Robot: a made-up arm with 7 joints. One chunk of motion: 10 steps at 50 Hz.
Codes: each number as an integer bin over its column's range. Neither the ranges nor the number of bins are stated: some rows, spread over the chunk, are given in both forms.
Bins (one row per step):
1: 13 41 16 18 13 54 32
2: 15 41 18 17 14 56 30
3: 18 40 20 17 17 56 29
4: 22 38 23 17 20 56 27
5: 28 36 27 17 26 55 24
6: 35 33 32 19 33 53 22
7: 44 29 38 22 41 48 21
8: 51 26 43 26 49 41 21
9: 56 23 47 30 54 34 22
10: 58 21 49 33 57 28 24
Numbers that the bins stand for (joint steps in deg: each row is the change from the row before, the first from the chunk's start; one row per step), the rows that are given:
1: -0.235 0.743 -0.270 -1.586 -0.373 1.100 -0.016
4: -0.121 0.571 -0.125 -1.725 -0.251 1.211 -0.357
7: 0.159 0.057 0.184 -1.027 0.116 0.767 -0.767
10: 0.337 -0.400 0.411 0.510 0.395 -0.344 -0.562
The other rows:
2: -0.210 0.743 -0.229 -1.725 -0.356 1.211 -0.152
3: -0.171 0.686 -0.187 -1.725 -0.303 1.211 -0.221
5: -0.044 0.457 -0.043 -1.725 -0.146 1.156 -0.562
6: 0.044 0.286 0.060 -1.446 -0.024 1.044 -0.698
8: 0.248 -0.114 0.287 -0.468 0.256 0.378 -0.767
9: 0.311 -0.286 0.370 0.090 0.343 -0.011 -0.698

